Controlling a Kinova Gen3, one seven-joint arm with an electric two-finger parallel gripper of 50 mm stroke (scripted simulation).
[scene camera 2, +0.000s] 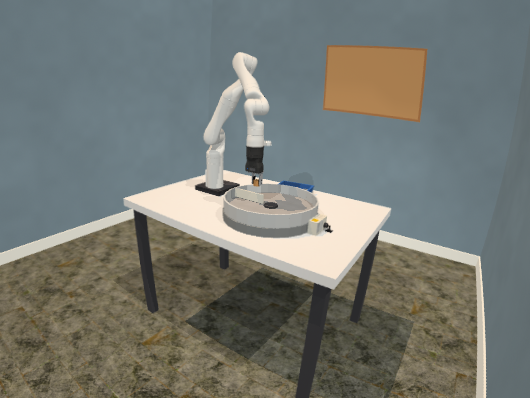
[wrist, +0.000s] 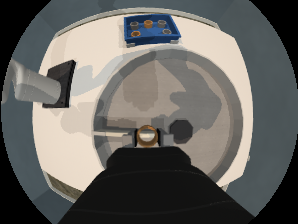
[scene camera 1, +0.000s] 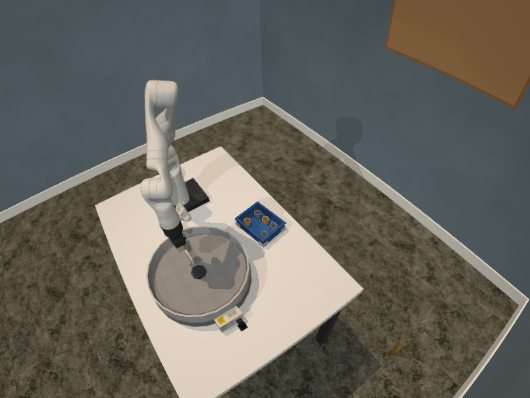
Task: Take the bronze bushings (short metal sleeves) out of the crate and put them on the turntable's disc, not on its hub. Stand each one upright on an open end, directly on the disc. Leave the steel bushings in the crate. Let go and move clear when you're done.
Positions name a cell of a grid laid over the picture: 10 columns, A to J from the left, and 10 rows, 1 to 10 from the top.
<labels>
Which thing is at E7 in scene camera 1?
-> A grey turntable disc.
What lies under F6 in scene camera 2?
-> A grey turntable disc.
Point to a blue crate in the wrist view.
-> F2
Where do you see a blue crate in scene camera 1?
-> E6
</labels>
